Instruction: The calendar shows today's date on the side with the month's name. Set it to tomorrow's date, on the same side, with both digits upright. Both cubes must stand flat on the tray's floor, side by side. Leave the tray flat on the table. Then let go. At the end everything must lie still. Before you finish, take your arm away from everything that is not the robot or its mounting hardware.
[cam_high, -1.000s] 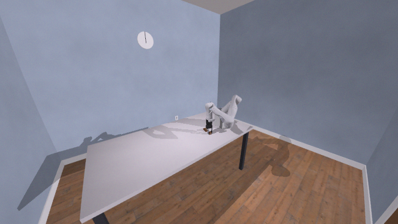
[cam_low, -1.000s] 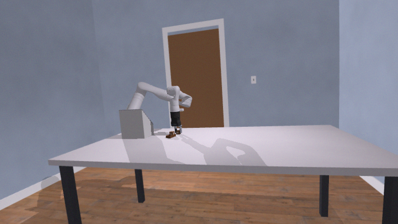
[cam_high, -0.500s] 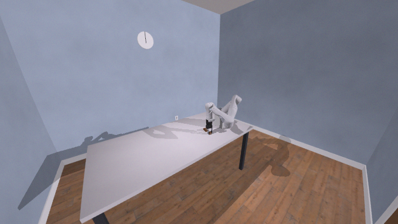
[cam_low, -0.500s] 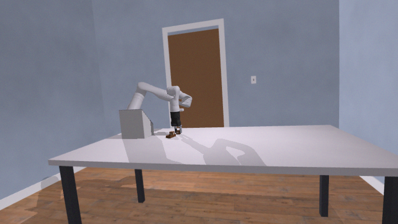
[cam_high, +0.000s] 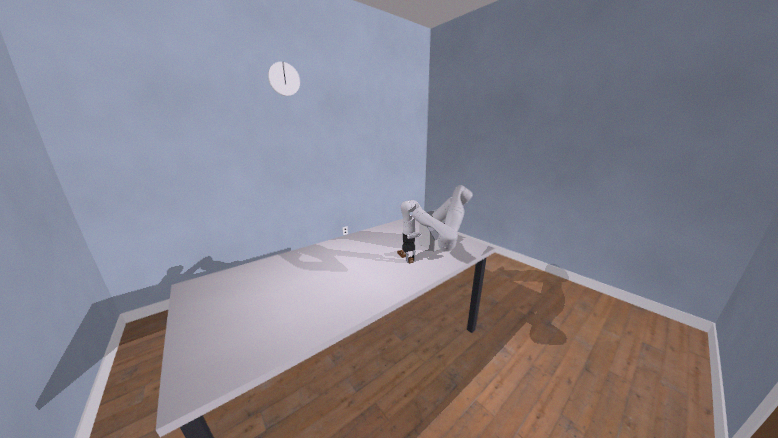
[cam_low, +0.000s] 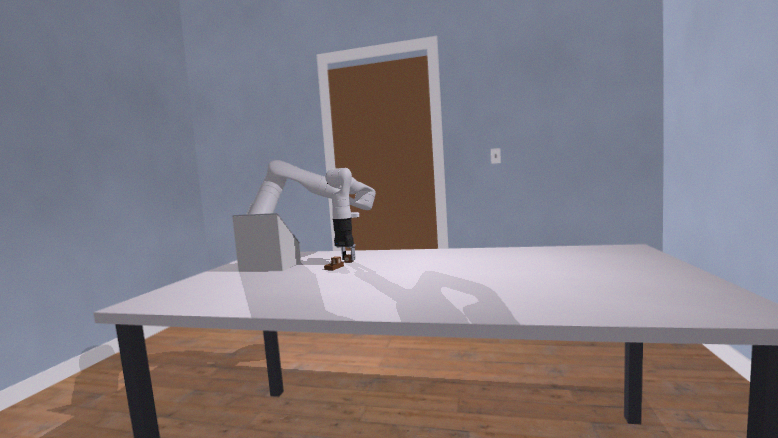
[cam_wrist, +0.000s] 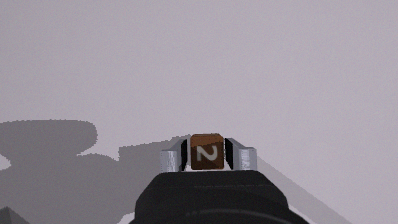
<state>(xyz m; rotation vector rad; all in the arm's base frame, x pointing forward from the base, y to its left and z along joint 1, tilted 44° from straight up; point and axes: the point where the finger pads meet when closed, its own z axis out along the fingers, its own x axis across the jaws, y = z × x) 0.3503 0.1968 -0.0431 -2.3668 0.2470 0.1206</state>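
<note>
The brown cube is 1 cm below my hand.
</note>
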